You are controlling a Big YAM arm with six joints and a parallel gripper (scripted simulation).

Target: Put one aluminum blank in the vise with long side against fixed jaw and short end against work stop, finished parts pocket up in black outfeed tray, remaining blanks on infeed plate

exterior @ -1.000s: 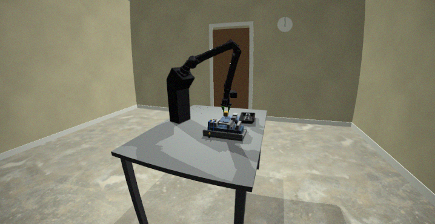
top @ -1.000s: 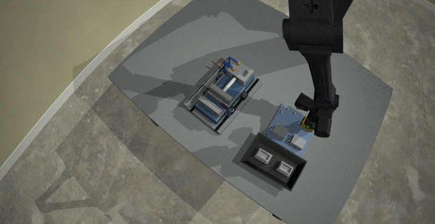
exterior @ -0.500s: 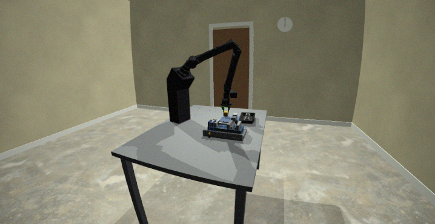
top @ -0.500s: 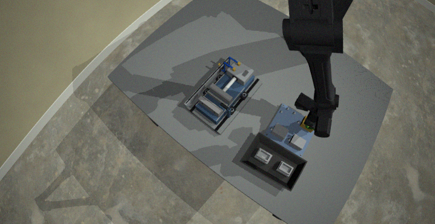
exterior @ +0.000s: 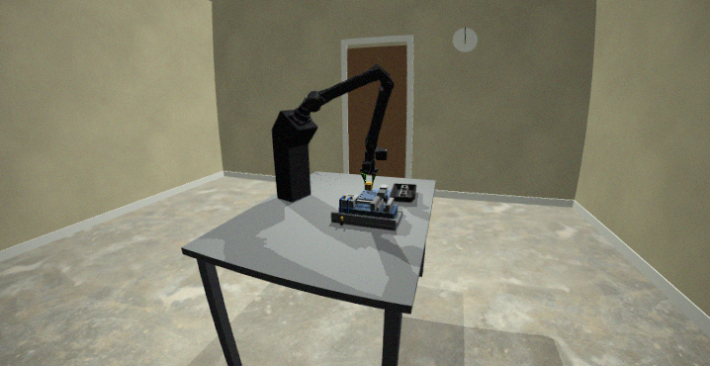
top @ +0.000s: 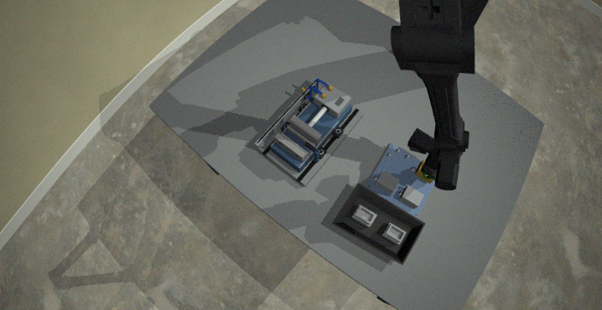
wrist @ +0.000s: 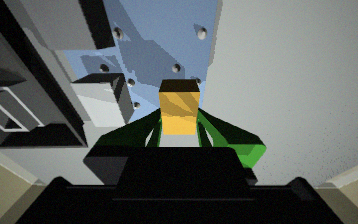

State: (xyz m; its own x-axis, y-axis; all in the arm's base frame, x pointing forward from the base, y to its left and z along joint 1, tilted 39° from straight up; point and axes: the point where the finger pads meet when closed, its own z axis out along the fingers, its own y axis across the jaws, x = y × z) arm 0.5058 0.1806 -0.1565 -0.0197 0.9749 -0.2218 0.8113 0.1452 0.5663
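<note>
Now: the yellow brass blank 20 mm below my hand. From my hand the other things lie so: moving jaw (110 mm ahead, 370 mm to the right, 20 mm above); then blue infeed plate (50 mm ahead, 50 mm to the right, 50 mm below); then white rod (60 mm ahead, 370 mm to the right, 20 mm above).
</note>
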